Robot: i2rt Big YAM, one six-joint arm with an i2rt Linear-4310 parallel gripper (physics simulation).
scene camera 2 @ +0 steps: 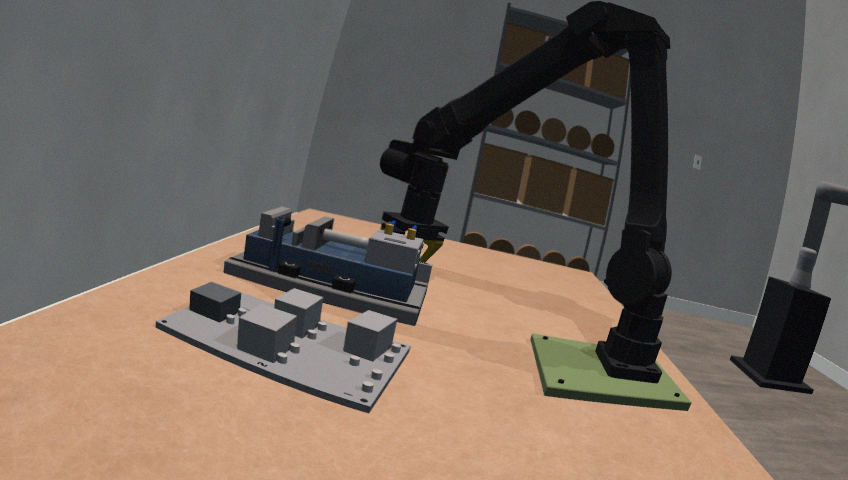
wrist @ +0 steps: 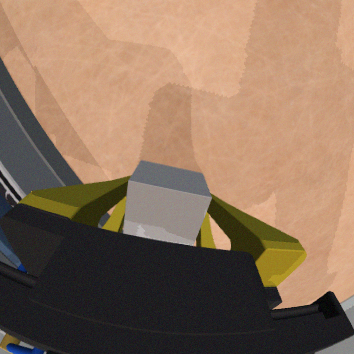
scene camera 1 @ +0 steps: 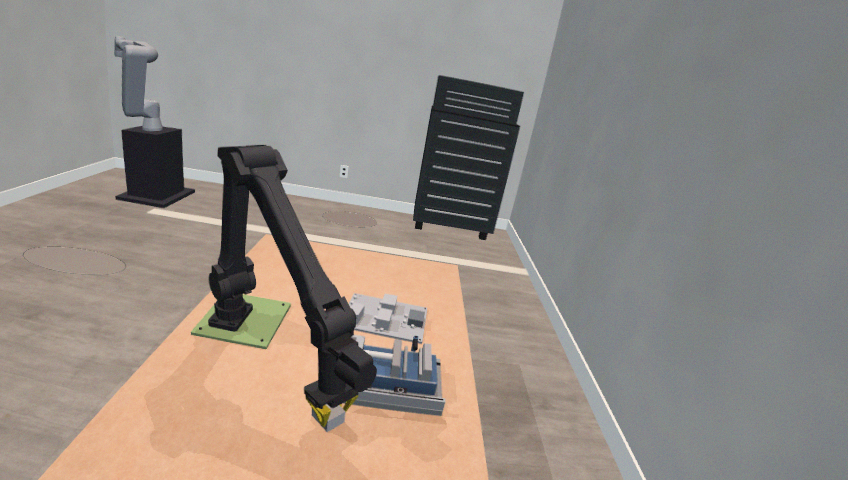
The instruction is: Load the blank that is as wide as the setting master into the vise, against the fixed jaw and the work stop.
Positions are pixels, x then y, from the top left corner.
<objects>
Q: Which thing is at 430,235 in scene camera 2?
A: My gripper.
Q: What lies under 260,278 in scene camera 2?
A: A grey baseplate.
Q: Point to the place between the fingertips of my gripper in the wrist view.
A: At 167,189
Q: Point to a grey baseplate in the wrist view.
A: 24,117
</objects>
